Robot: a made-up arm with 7 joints. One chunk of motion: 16 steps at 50 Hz.
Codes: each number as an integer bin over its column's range. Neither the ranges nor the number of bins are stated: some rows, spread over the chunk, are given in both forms.
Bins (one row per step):
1: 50 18 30 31 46 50 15
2: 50 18 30 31 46 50 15
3: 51 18 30 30 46 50 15
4: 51 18 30 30 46 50 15
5: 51 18 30 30 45 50 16
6: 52 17 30 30 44 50 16
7: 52 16 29 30 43 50 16
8: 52 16 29 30 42 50 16
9: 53 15 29 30 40 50 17
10: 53 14 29 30 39 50 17
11: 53 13 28 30 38 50 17
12: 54 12 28 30 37 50 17
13: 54 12 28 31 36 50 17
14: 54 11 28 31 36 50 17
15: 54 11 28 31 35 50 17
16: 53 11 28 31 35 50 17
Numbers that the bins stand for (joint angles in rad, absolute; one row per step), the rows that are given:
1: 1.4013 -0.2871 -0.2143 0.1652 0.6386 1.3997 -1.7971
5: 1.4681 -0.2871 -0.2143 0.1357 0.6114 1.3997 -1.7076
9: 1.6017 -0.4276 -0.2905 0.1357 0.4757 1.3997 -1.6181
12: 1.6686 -0.5681 -0.3667 0.1357 0.3943 1.3997 -1.6181
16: 1.6017 -0.6149 -0.3667 0.1652 0.3400 1.3997 -1.6181
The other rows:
2: 1.4013 -0.2871 -0.2143 0.1652 0.6386 1.3997 -1.7971
3: 1.4681 -0.2871 -0.2143 0.1357 0.6386 1.3997 -1.7971
4: 1.4681 -0.2871 -0.2143 0.1357 0.6386 1.3997 -1.7971
6: 1.5349 -0.3340 -0.2143 0.1357 0.5843 1.3997 -1.7076
7: 1.5349 -0.3808 -0.2905 0.1357 0.5571 1.3997 -1.7076
8: 1.5349 -0.3808 -0.2905 0.1357 0.5300 1.3997 -1.7076
10: 1.6017 -0.4744 -0.2905 0.1357 0.4486 1.3997 -1.6181
11: 1.6017 -0.5213 -0.3667 0.1357 0.4214 1.3997 -1.6181
13: 1.6686 -0.5681 -0.3667 0.1652 0.3671 1.3997 -1.6181
14: 1.6686 -0.6149 -0.3667 0.1652 0.3671 1.3997 -1.6181
15: 1.6686 -0.6149 -0.3667 0.1652 0.3400 1.3997 -1.6181

